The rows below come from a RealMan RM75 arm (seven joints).
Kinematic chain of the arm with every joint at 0, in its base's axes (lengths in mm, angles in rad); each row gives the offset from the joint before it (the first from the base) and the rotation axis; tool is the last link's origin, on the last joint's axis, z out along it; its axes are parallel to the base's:
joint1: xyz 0 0 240.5 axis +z
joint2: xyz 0 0 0 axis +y
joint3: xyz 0 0 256 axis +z
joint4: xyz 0 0 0 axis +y
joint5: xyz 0 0 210 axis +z
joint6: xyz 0 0 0 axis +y
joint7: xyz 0 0 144 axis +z
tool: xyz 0 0 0
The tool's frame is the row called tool.
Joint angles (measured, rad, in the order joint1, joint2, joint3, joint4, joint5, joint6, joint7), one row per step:
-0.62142, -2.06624, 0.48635, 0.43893, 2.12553, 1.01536, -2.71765
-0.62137, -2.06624, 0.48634, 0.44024, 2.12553, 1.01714, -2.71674
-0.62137, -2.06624, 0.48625, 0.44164, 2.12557, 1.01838, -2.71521
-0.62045, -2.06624, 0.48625, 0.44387, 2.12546, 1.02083, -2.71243
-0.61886, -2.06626, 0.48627, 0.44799, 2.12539, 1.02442, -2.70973
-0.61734, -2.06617, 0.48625, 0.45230, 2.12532, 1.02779, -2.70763
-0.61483, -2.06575, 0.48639, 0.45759, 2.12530, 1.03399, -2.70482
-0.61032, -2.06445, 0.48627, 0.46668, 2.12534, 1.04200, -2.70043
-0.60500, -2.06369, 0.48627, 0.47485, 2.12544, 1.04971, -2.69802
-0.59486, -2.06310, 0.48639, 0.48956, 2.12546, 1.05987, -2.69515
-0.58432, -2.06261, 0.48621, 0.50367, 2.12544, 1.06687, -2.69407
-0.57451, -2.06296, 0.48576, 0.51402, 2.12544, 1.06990, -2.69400
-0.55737, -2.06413, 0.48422, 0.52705, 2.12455, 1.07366, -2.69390
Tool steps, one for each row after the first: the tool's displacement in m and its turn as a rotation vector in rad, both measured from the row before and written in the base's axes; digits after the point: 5 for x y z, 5 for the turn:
0.00022, 0.00006, 0.00024, -0.00006, 0.00028, -0.00216
0.00017, 0.00012, 0.00030, 0.00036, 0.00106, -0.00238
0.00001, -0.00012, 0.00045, 0.00033, 0.00157, -0.00344
-0.00006, -0.00014, 0.00085, 0.00093, 0.00198, -0.00413
-0.00008, -0.00007, 0.00097, 0.00125, 0.00191, -0.00369
-0.00015, -0.00040, 0.00121, 0.00036, 0.00167, -0.00529
-0.00078, -0.00050, 0.00252, 0.00263, 0.00455, -0.00693
-0.00103, -0.00098, 0.00202, 0.00160, 0.00260, -0.00415
-0.00230, -0.00184, 0.00345, 0.00445, 0.00535, -0.00378
-0.00280, -0.00191, 0.00344, 0.00588, 0.00554, 0.00011
-0.00293, -0.00207, 0.00233, 0.00528, 0.00417, 0.00402
-0.00527, -0.00428, 0.00277, 0.00754, 0.00370, 0.01036

